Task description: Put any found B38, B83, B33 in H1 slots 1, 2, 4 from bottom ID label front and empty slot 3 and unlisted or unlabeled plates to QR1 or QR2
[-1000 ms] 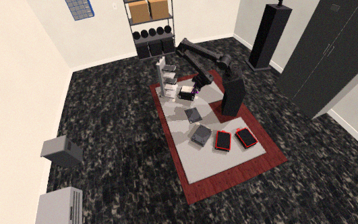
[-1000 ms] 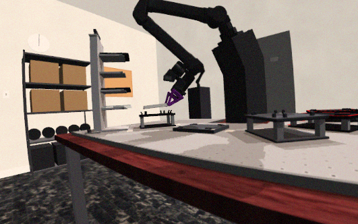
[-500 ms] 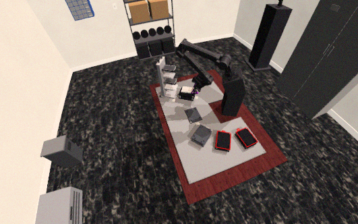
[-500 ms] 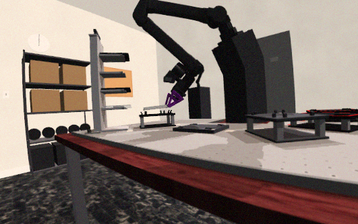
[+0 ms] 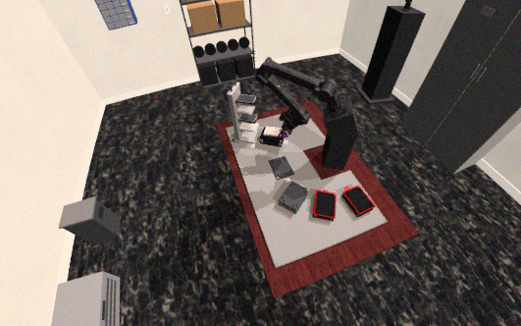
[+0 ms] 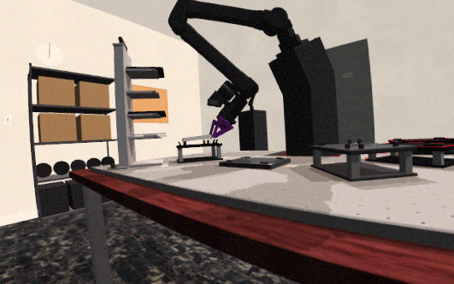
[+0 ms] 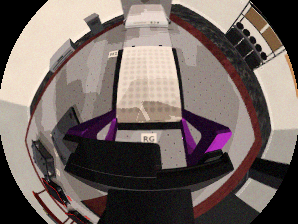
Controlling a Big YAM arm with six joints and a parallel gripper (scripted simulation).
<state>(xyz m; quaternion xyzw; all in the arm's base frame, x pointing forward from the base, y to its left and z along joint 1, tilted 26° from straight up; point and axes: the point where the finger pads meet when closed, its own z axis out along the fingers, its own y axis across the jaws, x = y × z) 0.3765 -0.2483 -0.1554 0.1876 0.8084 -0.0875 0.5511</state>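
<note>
Right now my hand is 5 cm short of the white plate and 2 cm to the left of it. The rest, counted from my hand: dark plate: 22 cm ahead, 10 cm to the right, 25 cm above.
</note>
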